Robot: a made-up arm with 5 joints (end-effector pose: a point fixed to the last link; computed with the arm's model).
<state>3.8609 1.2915 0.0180 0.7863 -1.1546</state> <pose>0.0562 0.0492 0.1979 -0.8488 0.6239 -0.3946</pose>
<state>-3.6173 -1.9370 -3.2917 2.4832 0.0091</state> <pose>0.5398 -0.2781 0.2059 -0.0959 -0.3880 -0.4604</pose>
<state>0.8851 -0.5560 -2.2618 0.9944 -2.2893</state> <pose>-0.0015 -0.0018 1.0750 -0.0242 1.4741 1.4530</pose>
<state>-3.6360 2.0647 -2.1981 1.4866 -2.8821</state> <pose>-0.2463 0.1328 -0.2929 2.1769 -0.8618 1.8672</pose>
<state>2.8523 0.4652 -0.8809 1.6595 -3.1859</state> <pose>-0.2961 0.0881 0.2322 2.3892 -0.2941 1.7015</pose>
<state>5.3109 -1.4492 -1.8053 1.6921 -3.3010</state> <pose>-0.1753 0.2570 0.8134 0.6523 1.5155 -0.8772</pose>
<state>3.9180 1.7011 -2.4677 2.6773 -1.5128</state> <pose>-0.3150 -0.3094 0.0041 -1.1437 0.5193 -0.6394</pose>
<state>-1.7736 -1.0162 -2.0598 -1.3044 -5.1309</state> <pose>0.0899 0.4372 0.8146 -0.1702 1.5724 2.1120</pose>
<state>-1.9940 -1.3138 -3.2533 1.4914 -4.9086</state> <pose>0.2887 0.6410 0.5783 -0.0099 -0.0867 2.5210</pose>
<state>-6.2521 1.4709 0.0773 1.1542 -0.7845</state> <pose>-0.0855 -0.0027 0.2928 -0.5157 -0.2228 2.3407</pose>
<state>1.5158 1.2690 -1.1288 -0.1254 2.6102</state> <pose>0.0253 0.4598 -0.0566 2.6717 -1.6278 0.0110</pose>
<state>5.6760 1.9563 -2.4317 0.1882 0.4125</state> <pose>0.5016 -0.3485 -0.1816 2.6900 -1.5041 0.4435</pose>
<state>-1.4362 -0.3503 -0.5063 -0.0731 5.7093</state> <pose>0.0487 -0.3599 0.5291 2.0752 -0.9546 0.6141</pose>
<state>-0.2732 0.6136 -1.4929 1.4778 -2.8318</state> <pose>0.5111 -0.1432 0.2808 -0.7309 -2.4359 0.0144</pose>
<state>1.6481 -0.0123 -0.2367 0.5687 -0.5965</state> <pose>-0.0192 0.2483 0.2553 1.2805 2.6610 -0.4118</pose>
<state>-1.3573 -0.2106 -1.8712 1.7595 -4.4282</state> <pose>0.0730 -0.3366 0.7956 0.1069 3.0233 -0.4766</pose>
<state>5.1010 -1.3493 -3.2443 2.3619 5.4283</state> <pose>-0.2219 0.5419 0.5806 0.9422 -0.1556 1.0241</pose>
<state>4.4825 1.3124 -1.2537 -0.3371 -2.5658</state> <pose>-0.1179 -0.5039 -0.0370 2.6947 1.0843 -0.2340</pose>
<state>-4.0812 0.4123 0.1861 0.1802 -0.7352</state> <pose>-0.0386 0.0528 0.1808 0.2565 2.5006 -0.7661</pose>
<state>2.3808 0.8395 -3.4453 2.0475 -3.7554</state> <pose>-0.3860 0.3675 0.7469 -2.7167 0.2000 0.6035</pose>
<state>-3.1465 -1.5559 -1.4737 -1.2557 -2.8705</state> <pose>0.5201 -0.0026 0.6653 -1.5740 0.2186 -2.4473</pose>
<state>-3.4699 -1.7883 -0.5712 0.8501 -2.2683</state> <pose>0.0566 -0.0193 0.6611 1.6940 -1.1609 -1.8600</pose>
